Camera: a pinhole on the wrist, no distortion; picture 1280 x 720 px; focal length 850.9 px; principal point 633.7 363.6 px. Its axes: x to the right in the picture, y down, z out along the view. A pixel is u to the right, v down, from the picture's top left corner.
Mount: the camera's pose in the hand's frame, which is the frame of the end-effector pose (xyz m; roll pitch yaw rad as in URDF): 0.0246 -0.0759 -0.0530 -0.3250 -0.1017 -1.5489
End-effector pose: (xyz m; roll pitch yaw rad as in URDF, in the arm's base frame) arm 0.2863 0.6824 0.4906 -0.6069 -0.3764 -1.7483
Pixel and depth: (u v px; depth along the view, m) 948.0 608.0 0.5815
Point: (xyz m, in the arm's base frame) 0.3318 0.5143 1.1046
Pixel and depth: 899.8 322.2 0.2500
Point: 0.2919 0.6794 0.7415
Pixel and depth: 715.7 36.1 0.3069
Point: 0.3990 0.7525 0.7443
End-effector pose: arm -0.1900 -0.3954 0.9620 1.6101 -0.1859 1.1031
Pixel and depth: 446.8 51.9 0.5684
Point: 0.2869 -0.6494 1.0495
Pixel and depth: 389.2 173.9 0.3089
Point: 0.0571 -0.4666 1.0068
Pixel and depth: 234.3 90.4 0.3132
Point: 0.0484 -0.5072 1.0586
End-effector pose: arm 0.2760 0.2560 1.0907 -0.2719 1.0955 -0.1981
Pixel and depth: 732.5 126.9 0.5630
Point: 0.7816 0.2213 1.2862
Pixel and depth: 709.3 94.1 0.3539
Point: 0.5782 0.2147 1.2123
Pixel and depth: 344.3 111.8 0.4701
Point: 0.6605 0.4243 1.2246
